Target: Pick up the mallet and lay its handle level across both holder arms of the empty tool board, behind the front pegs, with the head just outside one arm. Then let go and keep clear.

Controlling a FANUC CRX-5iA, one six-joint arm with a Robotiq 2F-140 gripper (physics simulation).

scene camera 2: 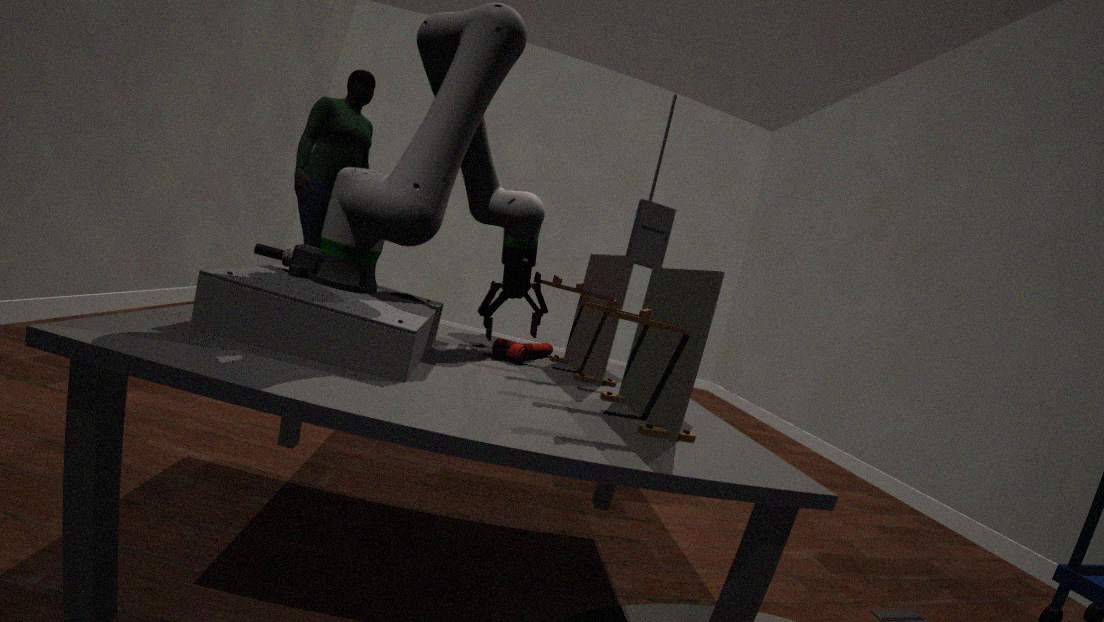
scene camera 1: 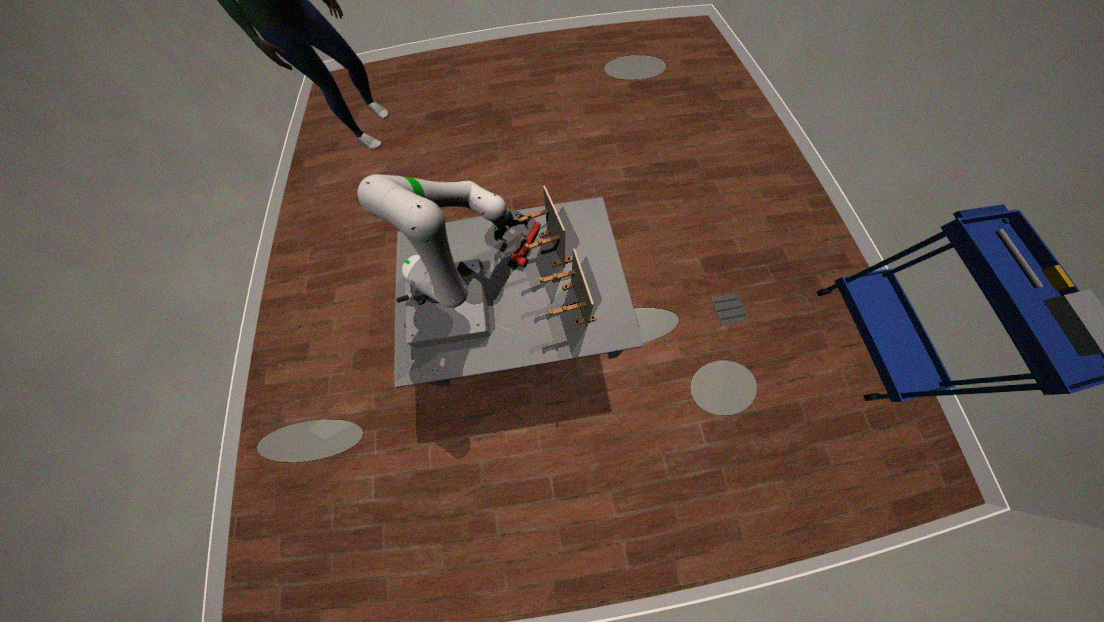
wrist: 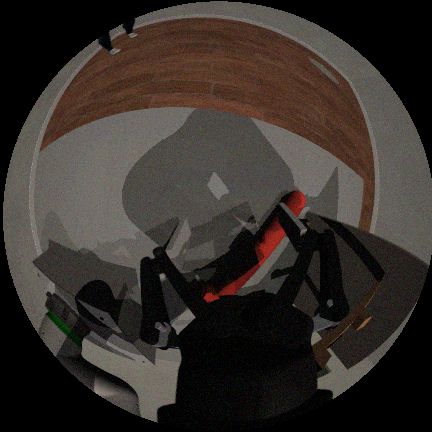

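Pixels of known places: gripper, fingertip midpoint: (scene camera 2: 511,337) (scene camera 1: 516,233) (wrist: 233,219); arm's base, link origin: (scene camera 2: 341,284) (wrist: 70,313).
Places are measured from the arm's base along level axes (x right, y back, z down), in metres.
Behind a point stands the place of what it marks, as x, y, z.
The red mallet (scene camera 1: 533,232) {-0.190, -0.536, 0.067} (scene camera 2: 534,352) {-0.131, -0.500, 0.082} (wrist: 272,242) {-0.175, -0.510, 0.064} lies on the table beside the far tool board (scene camera 1: 553,221) {-0.087, -0.622, -0.122} (scene camera 2: 605,309). Its dark-and-red head is at the end nearer scene camera 2. My gripper (scene camera 1: 509,234) {-0.217, -0.447, 0.067} (scene camera 2: 510,335) {-0.217, -0.447, 0.067} (wrist: 233,219) {-0.217, -0.447, 0.067} is open and empty, pointing down a little above the mallet; its fingers stand apart on either side of it in scene camera 2. The near tool board (scene camera 1: 583,284) {0.278, -0.631, -0.173} (scene camera 2: 675,328) {0.338, -0.595, -0.090} also stands upright. Both boards have orange holder arms sticking out towards the robot's side, and no tool shows on either. The mallet's head is partly hidden in the wrist view.
The grey table (scene camera 1: 525,339) {0.348, -0.330, 0.103} (scene camera 2: 463,409) {0.358, -0.264, 0.103} carries the robot's box pedestal (scene camera 1: 448,324) {0.192, -0.014, 0.008} (scene camera 2: 309,332) {0.250, -0.007, 0.060}. The far board's arms reach out close to my gripper. A person (scene camera 1: 309,61) (scene camera 2: 336,139) stands on the floor behind the robot. A blue cart (scene camera 1: 888,332) stands off to the right.
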